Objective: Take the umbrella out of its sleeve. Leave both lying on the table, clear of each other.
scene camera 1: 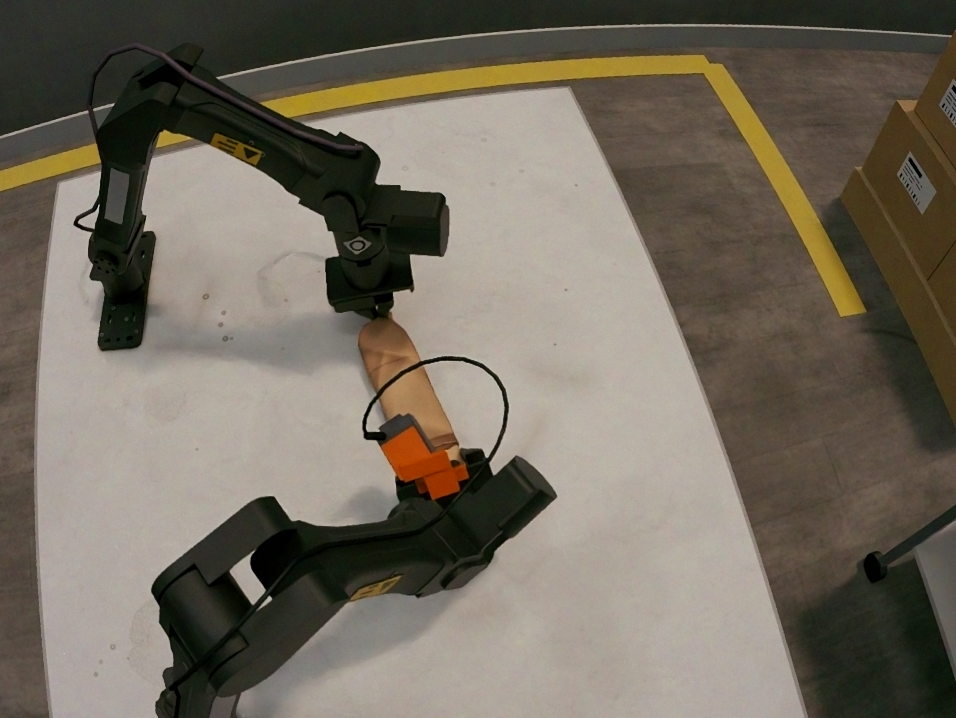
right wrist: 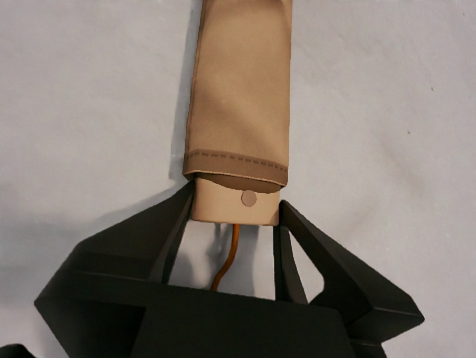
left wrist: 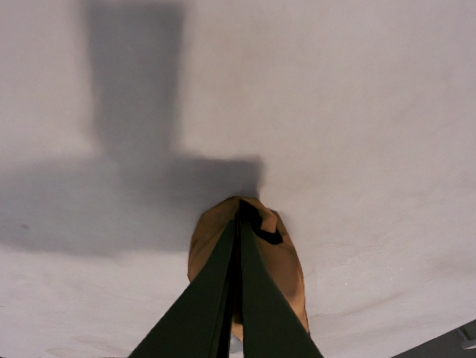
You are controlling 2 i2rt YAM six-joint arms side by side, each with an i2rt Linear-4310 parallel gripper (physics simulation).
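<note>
The tan sleeve [scene camera 1: 409, 386] [left wrist: 287, 272] [right wrist: 240, 100] runs between the two grippers, its stitched mouth towards the right gripper. The umbrella's light tan handle end [right wrist: 220, 205], with a round button and an orange cord, sticks a little out of the mouth; the rest of the umbrella is hidden inside the sleeve. My left gripper [scene camera 1: 379, 313] [left wrist: 239, 228] is shut on the fabric at the sleeve's rounded closed end, which is creased around the fingertips. My right gripper [scene camera 1: 457, 459] [right wrist: 237, 197] has one finger on each side of the handle and is shut on it.
The white table top [scene camera 1: 579, 386] lies under both arms. A black cable [scene camera 1: 506, 401] loops over the sleeve from the orange wrist camera mount [scene camera 1: 413, 455] of the right arm. Cardboard boxes [scene camera 1: 900, 185] stand beyond the table at the right.
</note>
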